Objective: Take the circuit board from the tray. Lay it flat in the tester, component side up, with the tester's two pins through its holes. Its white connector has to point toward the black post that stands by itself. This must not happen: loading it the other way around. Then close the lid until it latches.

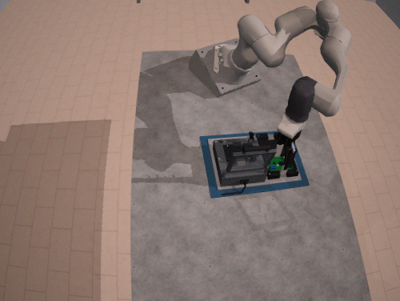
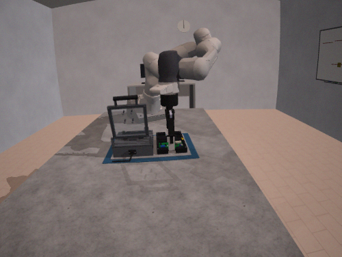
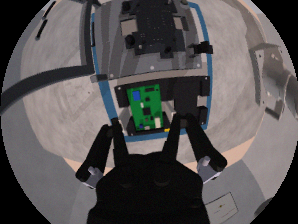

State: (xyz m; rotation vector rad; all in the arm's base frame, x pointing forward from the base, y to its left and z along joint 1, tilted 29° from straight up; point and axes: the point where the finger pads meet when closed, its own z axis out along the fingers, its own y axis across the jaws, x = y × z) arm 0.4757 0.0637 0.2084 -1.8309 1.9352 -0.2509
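My gripper is now 2 cm above the green circuit board. Also, from my hand: tester bed 16 cm to the right, 3 cm behind, 3 cm above; then framed clear lid 17 cm to the right, 14 cm above, 8 cm ahead.
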